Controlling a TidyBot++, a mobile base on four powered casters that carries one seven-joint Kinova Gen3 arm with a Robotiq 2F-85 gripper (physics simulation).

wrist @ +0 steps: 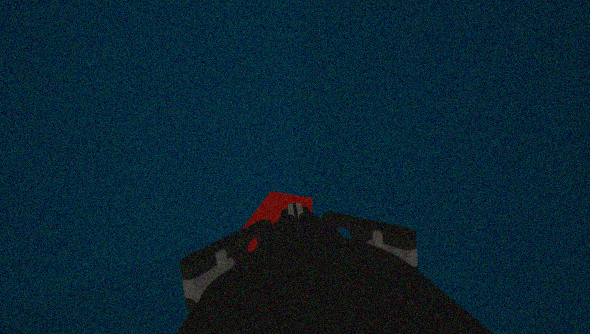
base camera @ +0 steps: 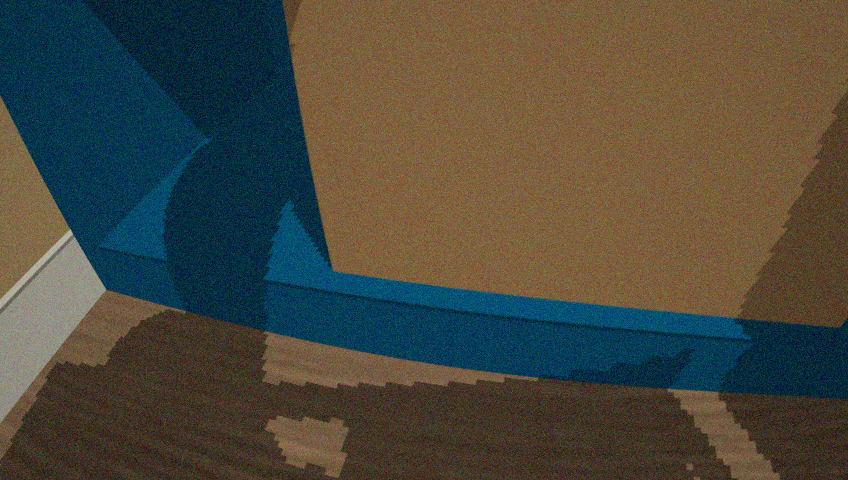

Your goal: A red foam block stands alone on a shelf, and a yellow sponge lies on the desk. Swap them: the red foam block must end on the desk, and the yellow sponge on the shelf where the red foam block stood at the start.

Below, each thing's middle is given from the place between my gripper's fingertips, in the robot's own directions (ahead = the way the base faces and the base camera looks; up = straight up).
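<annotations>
So you can picture it, the red foam block (wrist: 270, 209) is 1 cm ahead of my hand and 1 cm to the left of it, and it's 3 cm below it.
</annotations>
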